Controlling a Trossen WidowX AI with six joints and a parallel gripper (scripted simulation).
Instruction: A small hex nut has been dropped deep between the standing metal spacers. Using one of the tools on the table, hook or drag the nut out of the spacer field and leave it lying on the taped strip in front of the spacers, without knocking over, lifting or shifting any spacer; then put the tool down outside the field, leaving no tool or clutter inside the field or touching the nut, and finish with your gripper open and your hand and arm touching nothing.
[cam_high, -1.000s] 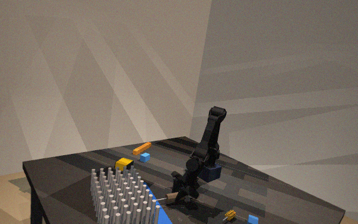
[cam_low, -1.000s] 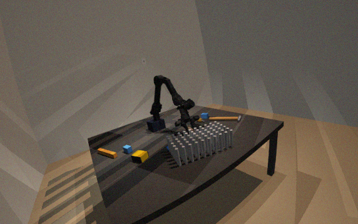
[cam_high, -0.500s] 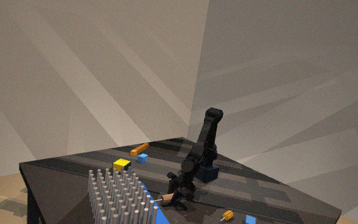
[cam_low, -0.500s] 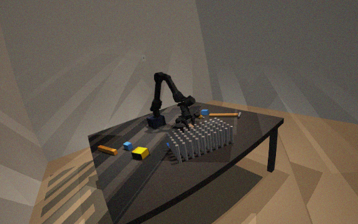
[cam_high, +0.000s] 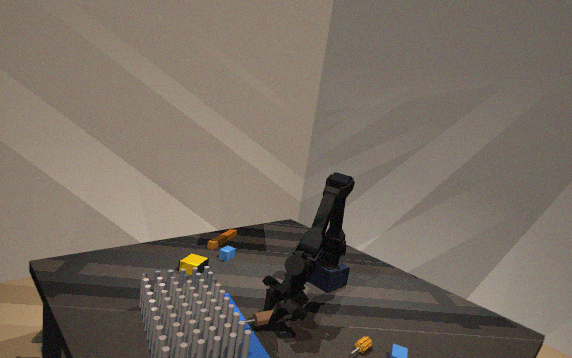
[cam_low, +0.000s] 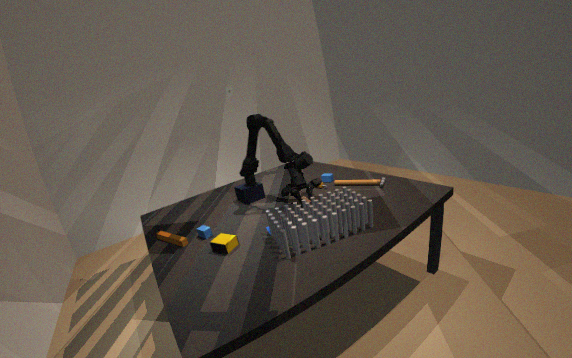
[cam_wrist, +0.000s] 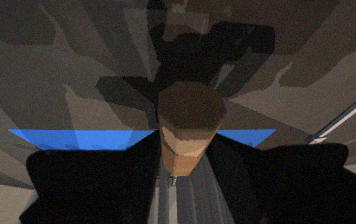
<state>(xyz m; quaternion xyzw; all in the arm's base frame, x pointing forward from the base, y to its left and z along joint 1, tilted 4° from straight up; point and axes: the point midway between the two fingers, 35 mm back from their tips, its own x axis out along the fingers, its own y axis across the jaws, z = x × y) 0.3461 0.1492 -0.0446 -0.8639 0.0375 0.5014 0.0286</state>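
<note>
Now: the blue taped strip 8 cm ahead of my gripper tip, 4 cm to the right of it and 3 cm below it. Also, from my gripper tip: orange-handled tool 21 cm behind, 19 cm to the left, 1 cm below; yellow block 7 cm ahead, 42 cm to the right, 1 cm below; forked tool 2 cm ahead, 21 cm to the left, 3 cm below.
</note>
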